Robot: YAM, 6 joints.
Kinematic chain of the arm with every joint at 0, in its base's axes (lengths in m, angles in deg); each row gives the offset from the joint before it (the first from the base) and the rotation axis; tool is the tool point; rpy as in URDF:
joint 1: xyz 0 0 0.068 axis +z
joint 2: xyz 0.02 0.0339 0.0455 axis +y
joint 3: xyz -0.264 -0.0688 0 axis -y
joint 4: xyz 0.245 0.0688 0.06 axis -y
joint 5: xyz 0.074 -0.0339 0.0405 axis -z
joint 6: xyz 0.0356 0 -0.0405 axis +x
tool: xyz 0 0 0 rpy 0 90 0
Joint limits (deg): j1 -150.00..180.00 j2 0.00..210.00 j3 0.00..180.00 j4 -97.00..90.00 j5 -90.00..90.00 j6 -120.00..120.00
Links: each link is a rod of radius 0.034 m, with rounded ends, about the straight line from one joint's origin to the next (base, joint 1, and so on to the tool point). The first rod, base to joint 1, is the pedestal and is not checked.
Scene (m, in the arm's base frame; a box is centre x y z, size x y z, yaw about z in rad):
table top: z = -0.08
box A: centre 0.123 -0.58 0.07 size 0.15 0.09 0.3 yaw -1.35
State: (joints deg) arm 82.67 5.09 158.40 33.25 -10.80 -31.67
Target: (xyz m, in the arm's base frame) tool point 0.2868 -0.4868 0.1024
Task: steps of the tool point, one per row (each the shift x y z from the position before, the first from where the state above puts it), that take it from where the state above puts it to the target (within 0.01 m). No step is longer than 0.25 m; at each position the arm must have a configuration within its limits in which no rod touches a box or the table.
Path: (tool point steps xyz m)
1: 0.0545 0.0368 0.1685
2: 0.0443 0.0871 0.1501
3: 0.0221 0.1280 0.1195
4: -0.0082 0.1543 0.0791
5: -0.0413 0.1632 0.0324
6: -0.0715 0.1541 -0.0165
7: 0.0968 -0.2005 0.0076
8: 0.0996 -0.1840 -0.0740
9: 0.0872 -0.1414 -0.1438
10: 0.0611 -0.0808 -0.1913
11: 0.0250 -0.0123 -0.2101

